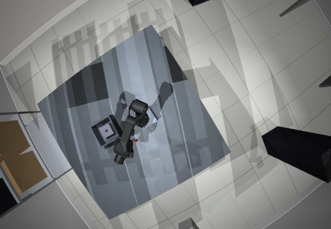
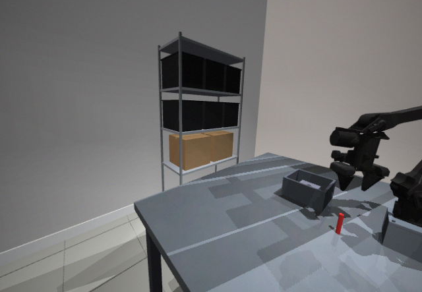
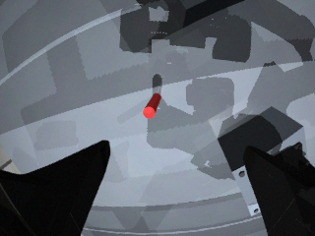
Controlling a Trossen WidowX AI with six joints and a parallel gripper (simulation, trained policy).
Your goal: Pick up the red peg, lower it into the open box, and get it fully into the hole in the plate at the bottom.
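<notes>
Now: the red peg 13 cm below my gripper tip, 3 cm to the left of it and 1 cm ahead of it. The rest, counted from my gripper tip: grey box (19 cm ahead, 14 cm to the right, 14 cm below); plate (19 cm ahead, 14 cm to the right, 12 cm below).
</notes>
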